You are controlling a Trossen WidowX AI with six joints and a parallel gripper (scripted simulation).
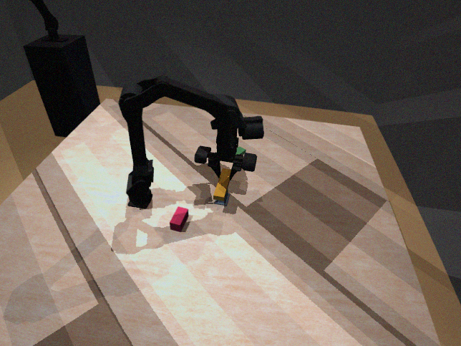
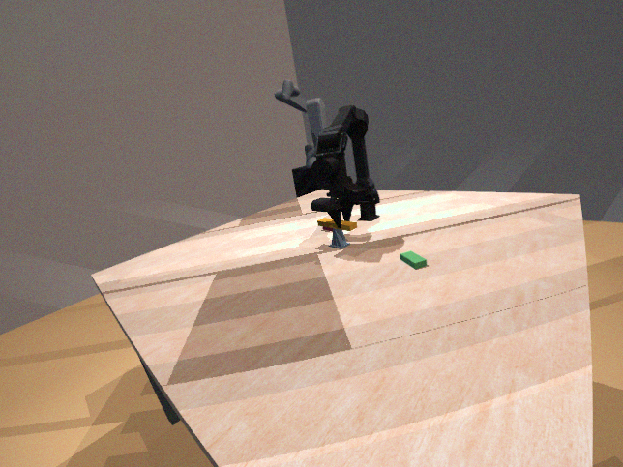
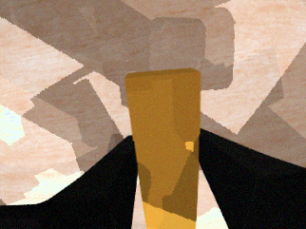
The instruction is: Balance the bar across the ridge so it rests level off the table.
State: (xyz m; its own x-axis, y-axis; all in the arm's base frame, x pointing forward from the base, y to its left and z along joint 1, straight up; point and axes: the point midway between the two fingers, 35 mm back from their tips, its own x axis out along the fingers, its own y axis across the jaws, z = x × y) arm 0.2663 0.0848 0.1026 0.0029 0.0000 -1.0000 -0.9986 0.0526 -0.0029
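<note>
The bar lies 30 mm to the right of my gripper tip. From my gripper tip the other things lie so: green block 20 mm ahead, 220 mm to the left, 60 mm below; magenta block 110 mm behind, 150 mm to the right, 50 mm below.
</note>
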